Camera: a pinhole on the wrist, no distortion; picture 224 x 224 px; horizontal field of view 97.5 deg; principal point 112.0 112.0 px. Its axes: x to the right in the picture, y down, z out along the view. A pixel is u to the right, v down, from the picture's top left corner.
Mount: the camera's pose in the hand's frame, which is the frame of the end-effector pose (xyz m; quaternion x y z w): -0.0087 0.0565 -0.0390 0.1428 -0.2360 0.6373 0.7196
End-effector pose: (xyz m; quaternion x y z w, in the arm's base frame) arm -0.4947 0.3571 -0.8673 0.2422 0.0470 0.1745 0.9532
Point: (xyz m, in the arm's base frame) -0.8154 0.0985 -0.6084
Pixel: 140 205
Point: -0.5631 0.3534 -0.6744
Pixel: 207 142
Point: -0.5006 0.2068 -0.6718
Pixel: 136 116
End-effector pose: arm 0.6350 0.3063 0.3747 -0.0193 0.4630 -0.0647 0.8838
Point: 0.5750 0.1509 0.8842
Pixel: 88 189
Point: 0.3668 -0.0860 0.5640
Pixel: outside the picture
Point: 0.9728 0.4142 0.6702
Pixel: 186 116
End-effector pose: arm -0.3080 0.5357 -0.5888 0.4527 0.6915 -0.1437 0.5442
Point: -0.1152 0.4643 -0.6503
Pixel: 200 86
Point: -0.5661 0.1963 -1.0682
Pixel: 48 37
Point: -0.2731 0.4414 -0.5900
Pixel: 108 118
